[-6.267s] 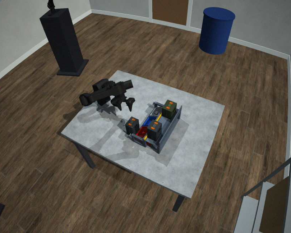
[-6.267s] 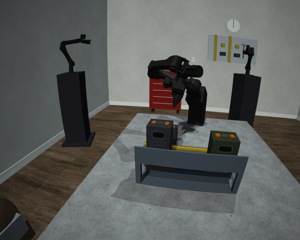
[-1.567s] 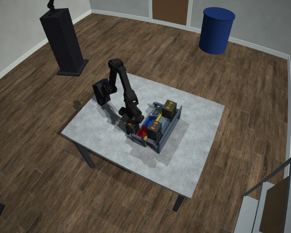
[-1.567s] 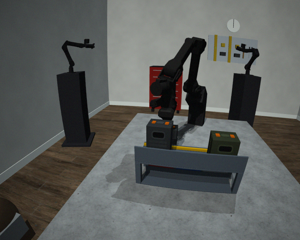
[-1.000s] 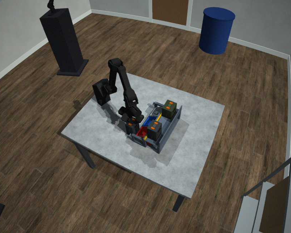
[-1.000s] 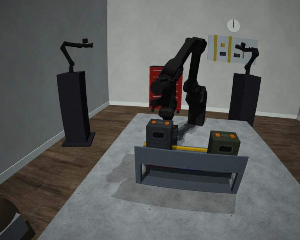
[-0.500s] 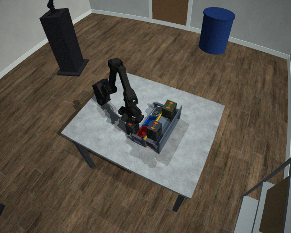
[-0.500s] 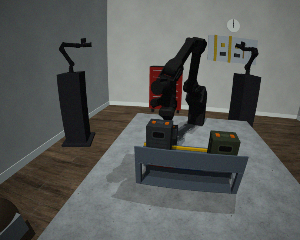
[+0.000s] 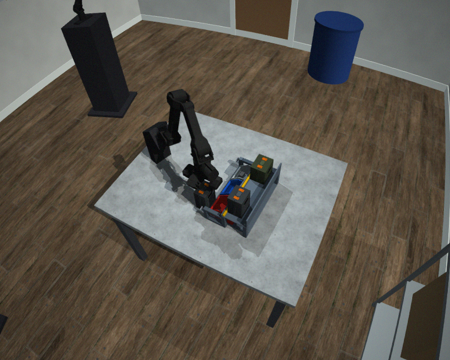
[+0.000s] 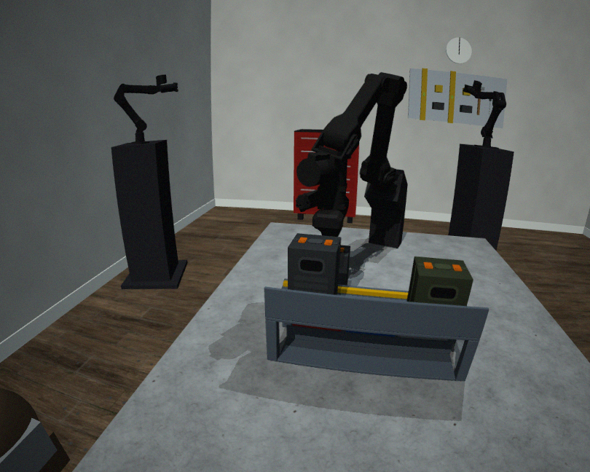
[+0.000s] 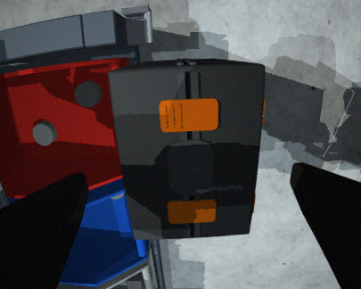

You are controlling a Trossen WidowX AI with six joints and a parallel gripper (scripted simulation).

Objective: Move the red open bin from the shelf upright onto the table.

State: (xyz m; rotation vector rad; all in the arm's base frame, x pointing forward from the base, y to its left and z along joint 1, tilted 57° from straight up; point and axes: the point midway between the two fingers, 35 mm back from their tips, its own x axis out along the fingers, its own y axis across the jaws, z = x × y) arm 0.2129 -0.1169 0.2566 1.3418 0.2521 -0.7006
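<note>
Now: hand 110 mm short of the red open bin, 40 mm to the left of it and 130 mm above it. Round my hand: yellow rail 180 mm ahead, 50 mm to the left, 70 mm below; then grey bin 190 mm ahead, 170 mm to the left, 130 mm below; then blue bin 150 mm ahead, 70 mm to the left, 130 mm below.
</note>
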